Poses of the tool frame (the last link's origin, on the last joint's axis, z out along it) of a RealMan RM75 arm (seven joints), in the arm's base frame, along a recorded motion.
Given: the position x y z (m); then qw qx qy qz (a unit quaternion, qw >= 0).
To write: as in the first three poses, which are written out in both.
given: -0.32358 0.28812 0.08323 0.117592 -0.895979 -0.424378 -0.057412
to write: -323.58 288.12 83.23 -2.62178 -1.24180 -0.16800
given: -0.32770 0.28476 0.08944 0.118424 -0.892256 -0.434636 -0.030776
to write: -327.70 284.76 89.44 -2.60964 -1.27121 -0.09001
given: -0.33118 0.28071 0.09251 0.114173 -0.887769 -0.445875 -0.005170
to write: -331.18 280.71 92.51 -2.60287 -1.30727 -0.01516
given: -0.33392 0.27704 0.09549 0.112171 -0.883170 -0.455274 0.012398
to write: -333.92 277.04 95.49 -2.59237 -1.33637 0.03639
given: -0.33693 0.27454 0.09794 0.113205 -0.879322 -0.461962 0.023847
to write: -336.93 274.54 97.94 -2.57954 -1.35519 0.06996
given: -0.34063 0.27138 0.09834 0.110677 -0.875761 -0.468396 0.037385
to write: -340.63 271.38 98.34 -2.57284 -1.37607 0.10983
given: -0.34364 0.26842 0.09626 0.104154 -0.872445 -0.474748 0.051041
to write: -343.64 268.42 96.26 -2.57279 -1.40001 0.15052
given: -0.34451 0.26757 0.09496 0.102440 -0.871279 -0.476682 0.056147
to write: -344.51 267.57 94.96 -2.57191 -1.40711 0.16574
